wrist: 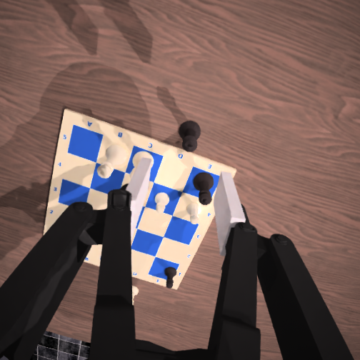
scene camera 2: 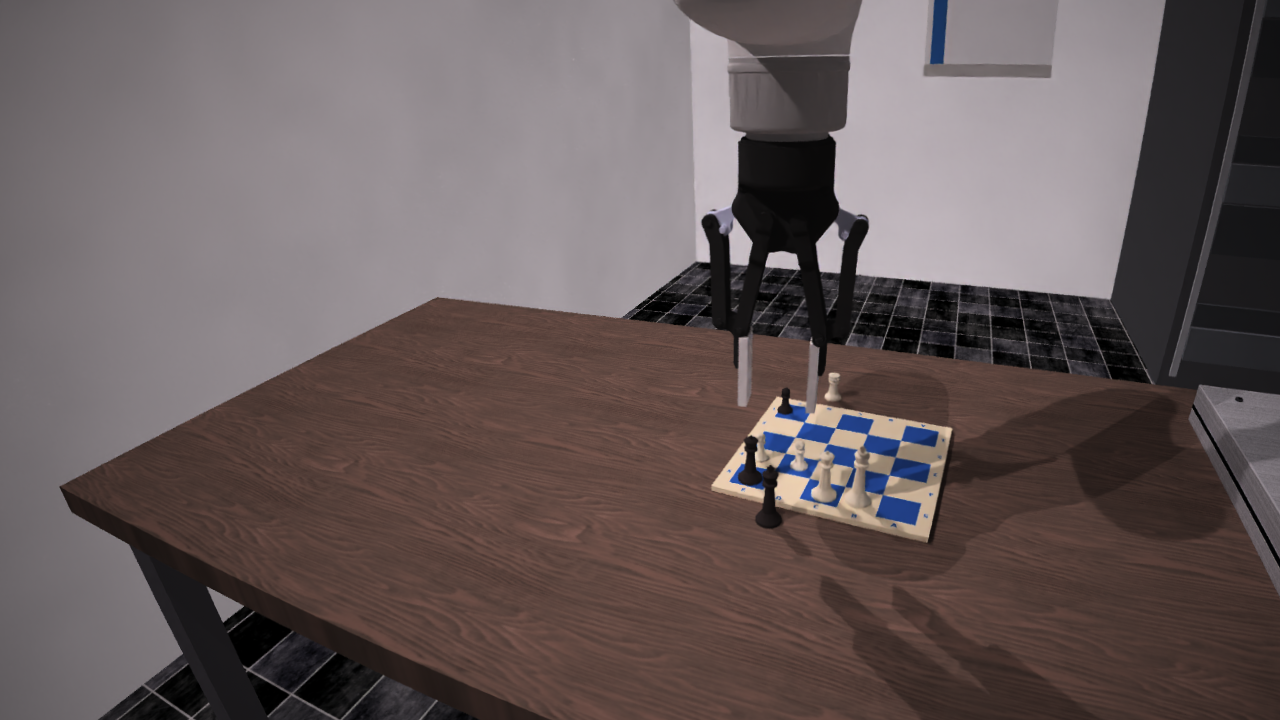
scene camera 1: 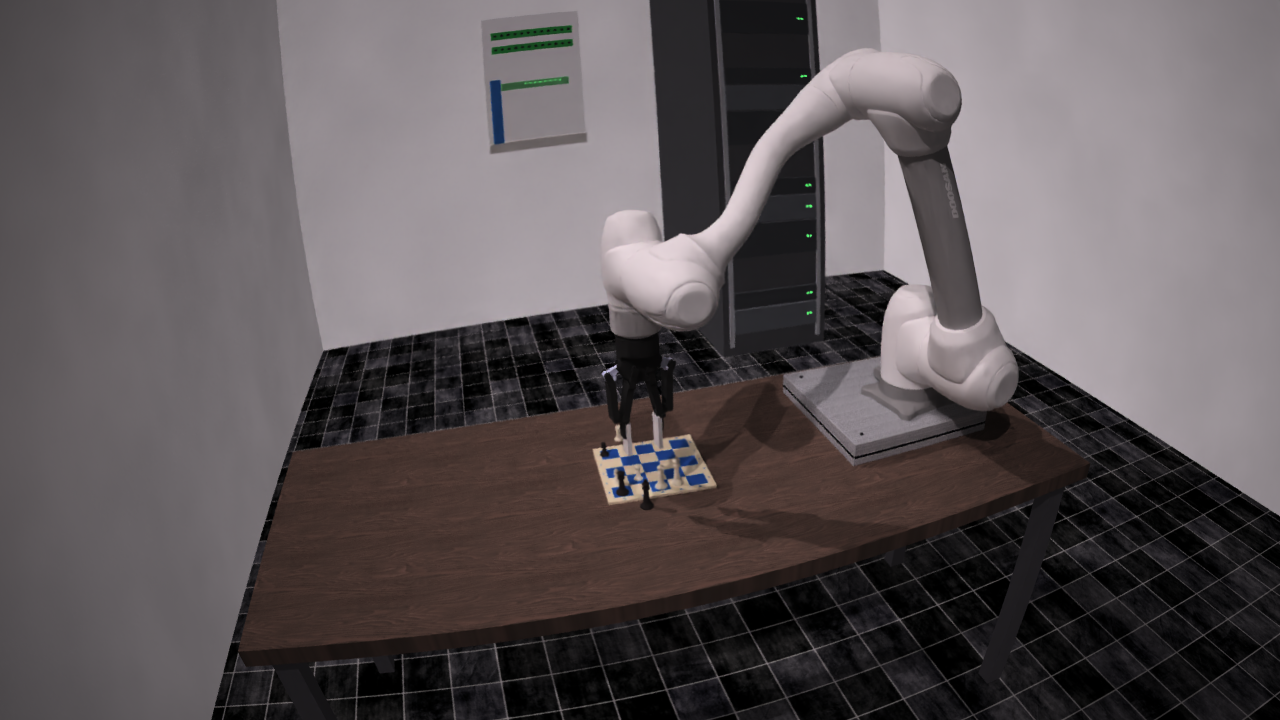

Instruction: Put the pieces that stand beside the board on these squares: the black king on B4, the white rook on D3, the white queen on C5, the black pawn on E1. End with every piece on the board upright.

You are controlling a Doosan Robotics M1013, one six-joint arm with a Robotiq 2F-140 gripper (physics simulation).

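Places are measured from the arm's base along level axes (x ahead, y left, z up), in millimetres.
Pixels of known places: gripper, between the fingertips: (scene camera 2: 777, 402) (scene camera 1: 643, 449); arm's base, origin of its link: (scene camera 1: 908, 397).
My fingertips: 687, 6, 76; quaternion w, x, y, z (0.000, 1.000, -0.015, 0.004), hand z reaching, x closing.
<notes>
Ahead of a thing's pixels: the offset from my fingertips to its top centre, as dx, dy, dz. "spot": to the spot under its first point.
My gripper (scene camera 1: 643, 446) (scene camera 2: 777, 405) (wrist: 183, 180) is partly open and empty, above the board {spot: -127, +10, -122} (scene camera 1: 707, 487) (scene camera 2: 924, 531) (wrist: 73, 118). The black king {+3, +7, -63} (scene camera 1: 645, 496) (scene camera 2: 768, 503) (wrist: 189, 132) stands upright on the table, just outside the board near D5. The white rook {-50, -266, -93} (scene camera 1: 618, 434) (scene camera 2: 834, 387) (wrist: 135, 294) stands on the table beyond row 1, partly hidden by a finger in the wrist view. The white queen {-47, -36, -68} (scene camera 2: 825, 480) (wrist: 143, 159) stands on C5, partly behind a fingertip in the wrist view. The black pawn {+8, -209, -89} (scene camera 1: 604, 449) (scene camera 2: 785, 402) (wrist: 170, 274) stands upright on E1.
The white king {-81, -33, -57} (scene camera 2: 860, 480) (wrist: 116, 154) stands on B5, the black queen {+30, -52, -68} (scene camera 2: 750, 463) (wrist: 203, 182) on E5. White pawns stand on D4 {-19, -85, -89} (scene camera 2: 799, 457) (wrist: 161, 200) and E4 {+25, -94, -89} (scene camera 2: 761, 449) (wrist: 194, 212). The arm's metal base plate (scene camera 1: 850, 437) is at the table's right.
</notes>
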